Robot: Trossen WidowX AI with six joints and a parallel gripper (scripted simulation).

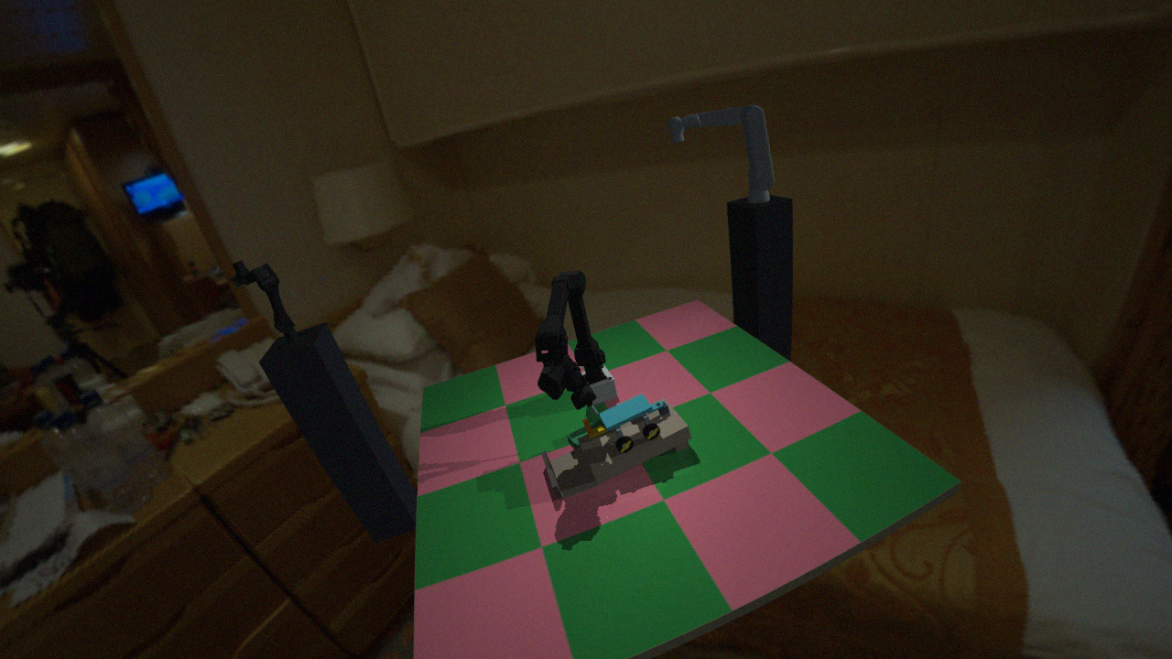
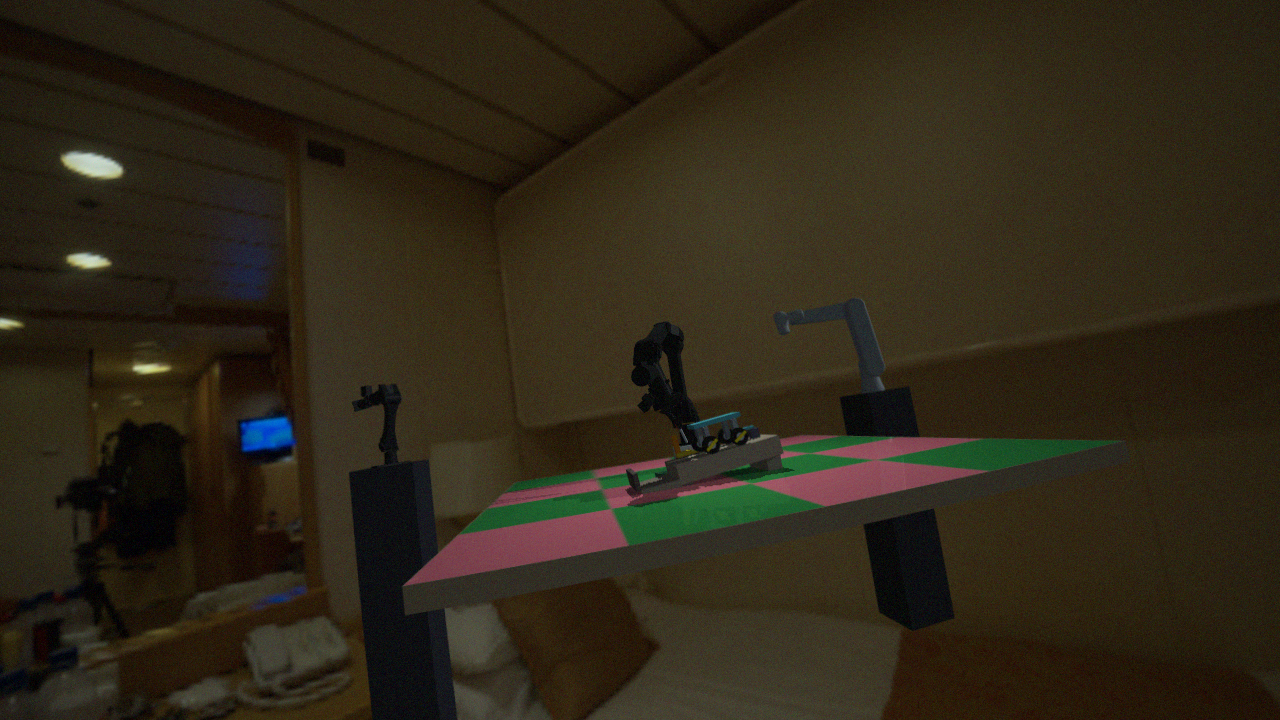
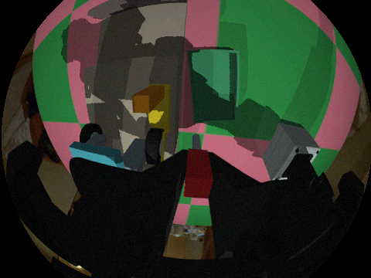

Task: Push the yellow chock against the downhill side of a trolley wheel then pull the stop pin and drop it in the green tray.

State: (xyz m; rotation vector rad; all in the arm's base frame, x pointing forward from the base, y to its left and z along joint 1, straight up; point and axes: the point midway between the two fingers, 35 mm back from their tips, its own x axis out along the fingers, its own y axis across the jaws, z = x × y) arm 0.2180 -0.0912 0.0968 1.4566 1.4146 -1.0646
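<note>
Now: the green tray 20 mm behind my gripper tip, 20 mm to the right of it and 150 mm below it. From my gripper tip the other things lie so: red-headed stop pin right at my gripper tip; blue-topped trolley 100 mm ahead, 80 mm to the left, 30 mm below; yellow chock 50 mm ahead, 10 mm to the right, 60 mm below.
</note>
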